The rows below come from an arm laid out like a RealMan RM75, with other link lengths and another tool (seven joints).
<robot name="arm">
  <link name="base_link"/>
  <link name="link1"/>
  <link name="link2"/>
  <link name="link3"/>
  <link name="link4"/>
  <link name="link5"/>
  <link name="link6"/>
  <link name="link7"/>
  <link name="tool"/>
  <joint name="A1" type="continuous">
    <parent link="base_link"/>
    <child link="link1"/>
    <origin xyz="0 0 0.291"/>
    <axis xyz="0 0 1"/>
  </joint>
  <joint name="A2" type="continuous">
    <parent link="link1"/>
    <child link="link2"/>
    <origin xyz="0 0 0"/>
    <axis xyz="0 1 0"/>
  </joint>
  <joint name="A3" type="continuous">
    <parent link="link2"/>
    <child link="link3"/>
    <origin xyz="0 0 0.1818"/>
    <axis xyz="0 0 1"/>
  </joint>
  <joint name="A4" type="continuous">
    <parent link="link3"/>
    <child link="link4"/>
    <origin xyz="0 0 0"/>
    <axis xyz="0 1 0"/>
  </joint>
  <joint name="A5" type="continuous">
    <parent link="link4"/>
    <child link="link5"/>
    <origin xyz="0 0 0.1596"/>
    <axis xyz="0 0 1"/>
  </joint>
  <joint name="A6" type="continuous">
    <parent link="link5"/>
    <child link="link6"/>
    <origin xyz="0 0 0"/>
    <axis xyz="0 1 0"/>
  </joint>
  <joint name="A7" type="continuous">
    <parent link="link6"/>
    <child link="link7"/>
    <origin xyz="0 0 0.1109"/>
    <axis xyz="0 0 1"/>
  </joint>
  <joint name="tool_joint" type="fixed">
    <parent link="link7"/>
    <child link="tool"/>
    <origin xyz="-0.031 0.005 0.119" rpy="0 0.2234 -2.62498"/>
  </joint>
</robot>
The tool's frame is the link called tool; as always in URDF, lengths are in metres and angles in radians. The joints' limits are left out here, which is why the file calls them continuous.
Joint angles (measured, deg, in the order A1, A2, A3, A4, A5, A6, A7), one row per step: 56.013 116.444 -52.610 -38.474 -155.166 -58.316 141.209; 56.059 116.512 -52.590 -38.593 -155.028 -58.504 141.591; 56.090 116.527 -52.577 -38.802 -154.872 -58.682 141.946; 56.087 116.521 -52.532 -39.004 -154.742 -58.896 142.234; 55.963 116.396 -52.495 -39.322 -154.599 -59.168 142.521; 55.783 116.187 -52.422 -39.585 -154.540 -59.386 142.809; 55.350 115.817 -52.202 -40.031 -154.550 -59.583 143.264; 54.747 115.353 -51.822 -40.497 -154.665 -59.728 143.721; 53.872 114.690 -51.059 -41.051 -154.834 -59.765 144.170; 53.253 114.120 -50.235 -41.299 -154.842 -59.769 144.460; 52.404 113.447 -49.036 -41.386 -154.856 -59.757 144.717; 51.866 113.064 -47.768 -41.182 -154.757 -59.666 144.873; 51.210 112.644 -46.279 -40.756 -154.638 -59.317 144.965; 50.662 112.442 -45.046 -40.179 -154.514 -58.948 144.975; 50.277 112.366 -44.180 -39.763 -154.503 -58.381 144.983; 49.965 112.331 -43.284 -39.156 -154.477 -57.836 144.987
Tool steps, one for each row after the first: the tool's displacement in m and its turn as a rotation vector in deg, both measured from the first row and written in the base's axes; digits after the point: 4 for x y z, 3 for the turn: -0.0011 -0.0002 -0.0005 0.000 0.386 -0.252; -0.0024 0.0000 -0.0002 0.103 0.736 -0.427; -0.0033 0.0001 0.0002 0.175 1.042 -0.613; -0.0034 0.0005 0.0017 0.370 1.287 -0.850; -0.0024 0.0011 0.0040 0.660 1.427 -1.179; 0.0005 0.0023 0.0086 1.360 1.588 -1.816; 0.0052 0.0038 0.0145 2.281 1.701 -2.657; 0.0123 0.0059 0.0234 3.726 1.900 -3.818; 0.0178 0.0076 0.0305 4.904 2.287 -4.823; 0.0259 0.0086 0.0386 6.269 2.858 -6.287; 0.0314 0.0091 0.0435 7.280 3.733 -7.568; 0.0386 0.0094 0.0490 8.521 4.720 -9.063; 0.0448 0.0087 0.0515 9.335 5.622 -10.389; 0.0493 0.0087 0.0536 10.130 6.175 -11.235; 0.0537 0.0083 0.0545 10.750 6.815 -12.162
